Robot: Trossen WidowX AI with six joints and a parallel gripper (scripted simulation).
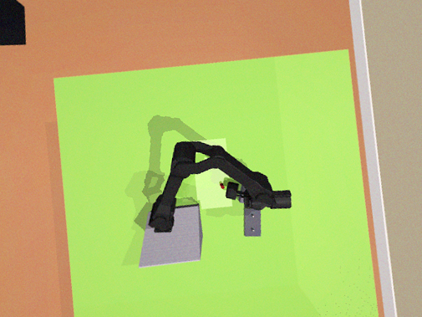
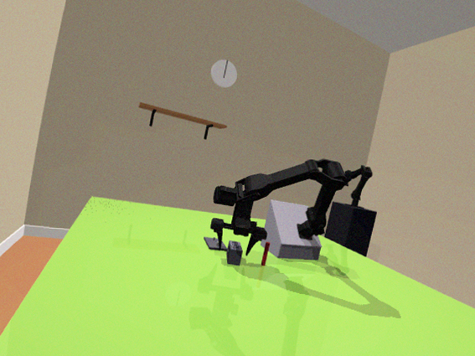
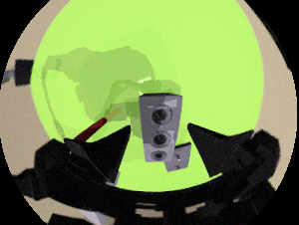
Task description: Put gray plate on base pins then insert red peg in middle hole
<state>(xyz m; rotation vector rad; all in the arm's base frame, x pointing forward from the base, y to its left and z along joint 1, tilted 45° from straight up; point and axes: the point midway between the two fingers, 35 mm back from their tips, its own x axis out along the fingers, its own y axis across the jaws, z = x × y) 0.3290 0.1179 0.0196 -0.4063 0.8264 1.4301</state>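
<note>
Right now my gripper tip is 20 mm below the gray plate. From my gripper tip the other things lie so: dark base 20 mm ahead, 140 mm to the right, 10 mm below; red peg 100 mm behind, 30 mm to the left, 20 mm above.
</note>
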